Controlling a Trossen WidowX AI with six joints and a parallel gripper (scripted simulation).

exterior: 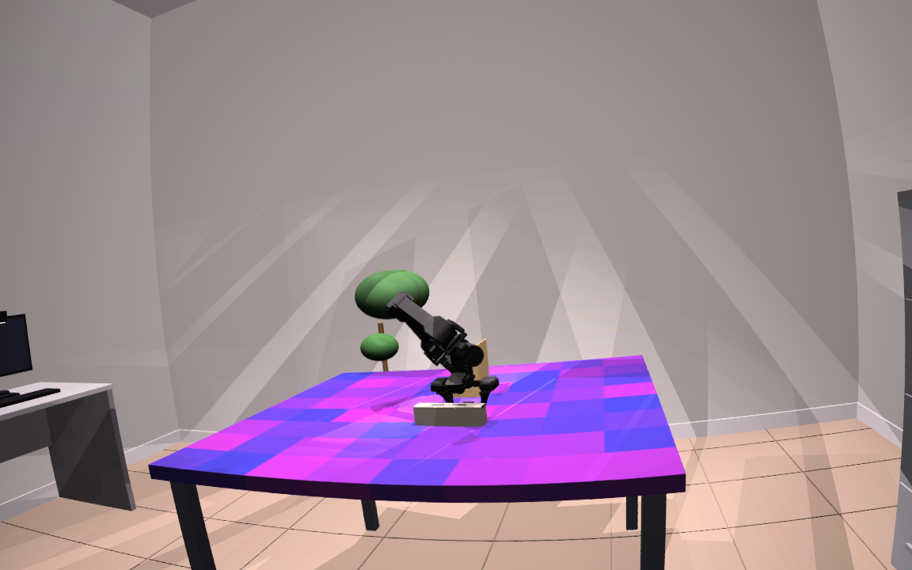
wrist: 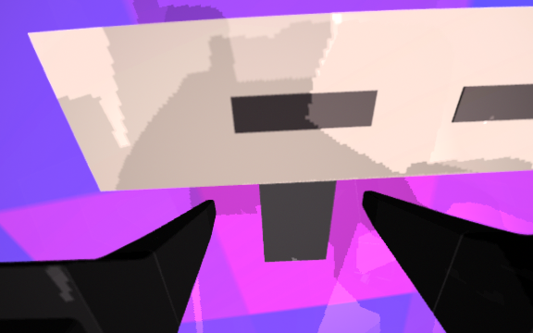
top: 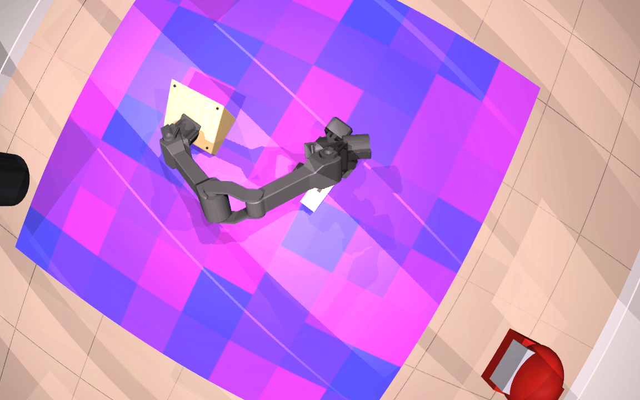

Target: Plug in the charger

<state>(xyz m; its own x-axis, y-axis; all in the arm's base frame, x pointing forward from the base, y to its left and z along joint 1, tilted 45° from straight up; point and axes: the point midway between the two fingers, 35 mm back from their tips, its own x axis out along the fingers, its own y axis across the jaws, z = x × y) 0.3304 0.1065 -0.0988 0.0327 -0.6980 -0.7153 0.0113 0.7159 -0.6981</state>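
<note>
Right now the two-prong charger is 30 mm ahead of my gripper tip and 10 mm above it.
</note>
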